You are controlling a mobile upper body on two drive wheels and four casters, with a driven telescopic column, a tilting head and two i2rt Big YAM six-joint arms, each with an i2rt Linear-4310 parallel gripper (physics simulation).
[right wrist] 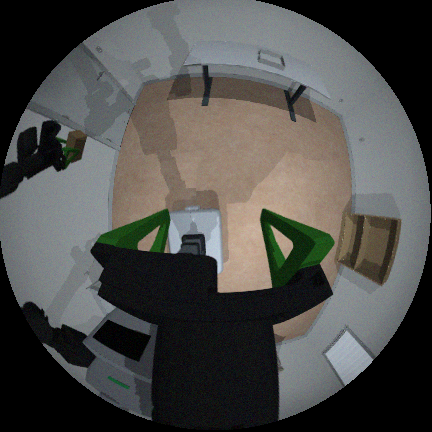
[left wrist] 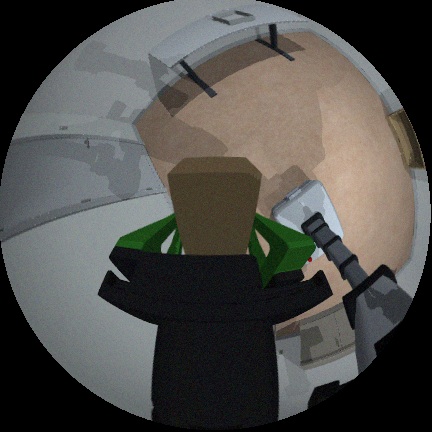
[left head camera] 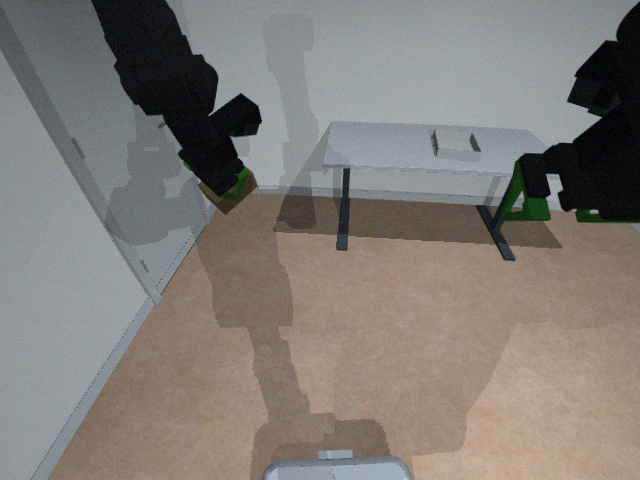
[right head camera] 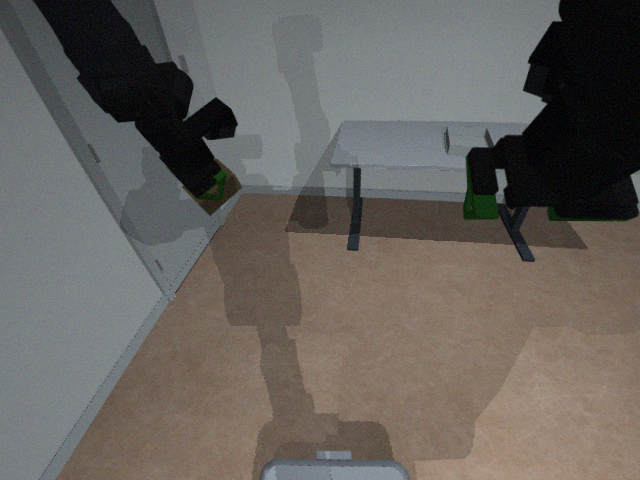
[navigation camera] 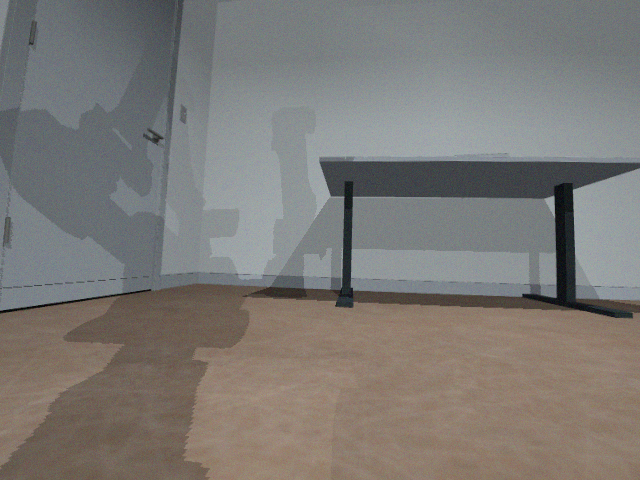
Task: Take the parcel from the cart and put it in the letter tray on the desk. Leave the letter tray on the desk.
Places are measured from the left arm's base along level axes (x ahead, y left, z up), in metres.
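Where they show: left gripper, fingertip midpoint: (right wrist: 74, 147) (left wrist: 214, 213) (left head camera: 226, 188) (right head camera: 211, 189); right gripper, fingertip midpoint: (right wrist: 214, 213) (left head camera: 540, 216) (right head camera: 507, 214).
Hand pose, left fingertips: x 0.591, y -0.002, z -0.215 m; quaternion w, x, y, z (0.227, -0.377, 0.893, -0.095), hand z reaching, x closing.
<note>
Each offset is from my left fingertips to the centre of the thing.
The brown box-shaped parcel {0.002 m ahead, 0.005 m right, 0.005 m up} (left head camera: 224, 206) (right head camera: 210, 208) (left wrist: 216, 210) (right wrist: 76, 142) is between the green fingers of my left gripper (left head camera: 226, 192) (right head camera: 209, 192) (left wrist: 214, 213) (right wrist: 74, 147), which is shut on it and holds it in the air, left of the desk in the head views. My right gripper (left head camera: 560, 213) (right head camera: 522, 212) (right wrist: 214, 213) is open and empty, in front of the desk's right part in the head views. The pale letter tray {1.260 m ahead, 1.098 m right, 0.444 m down} (left head camera: 457, 155) (right head camera: 447, 140) stands on the grey desk (left head camera: 377, 147) (right head camera: 387, 144) (navigation camera: 439, 178), right of its middle. The cart does not show.
The desk's dark legs (left head camera: 342, 217) (navigation camera: 565, 248) stand on the floor near the far wall. A door (navigation camera: 93, 51) is in the left wall. A brown shelf unit (right wrist: 358, 242) is at the right in the right wrist view. My pale base (left head camera: 336, 470) shows at the bottom.
</note>
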